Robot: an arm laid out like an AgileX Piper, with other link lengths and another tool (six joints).
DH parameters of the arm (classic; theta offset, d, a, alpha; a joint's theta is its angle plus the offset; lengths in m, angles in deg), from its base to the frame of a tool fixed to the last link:
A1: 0 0.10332 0 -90
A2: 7.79 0 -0.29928 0
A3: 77.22 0 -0.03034 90
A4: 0 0.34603 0 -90
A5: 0 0 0 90
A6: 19.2 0.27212 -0.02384 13
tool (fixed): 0 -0.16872 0 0
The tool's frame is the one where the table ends.
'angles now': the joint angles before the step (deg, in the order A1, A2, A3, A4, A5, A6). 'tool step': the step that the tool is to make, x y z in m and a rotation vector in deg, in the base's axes. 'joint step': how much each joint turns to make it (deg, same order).
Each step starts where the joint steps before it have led.
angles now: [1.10 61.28 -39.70 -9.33 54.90 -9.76]
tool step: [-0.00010 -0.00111 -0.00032 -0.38 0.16 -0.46]
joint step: [0.01 0.00 0.00 -0.59 0.26 0.63]
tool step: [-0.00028 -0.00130 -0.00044 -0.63 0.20 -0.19]
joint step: [-0.01 0.00 0.00 -0.76 0.27 0.38]
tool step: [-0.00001 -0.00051 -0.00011 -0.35 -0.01 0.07]
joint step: [0.00 0.00 0.00 -0.38 0.00 0.04]
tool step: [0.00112 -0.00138 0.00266 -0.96 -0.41 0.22]
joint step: [0.00 0.00 -0.43 -1.03 0.05 0.07]
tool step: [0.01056 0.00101 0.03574 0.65 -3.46 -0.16]
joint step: [0.00 0.00 -5.28 0.83 1.78 -0.41]
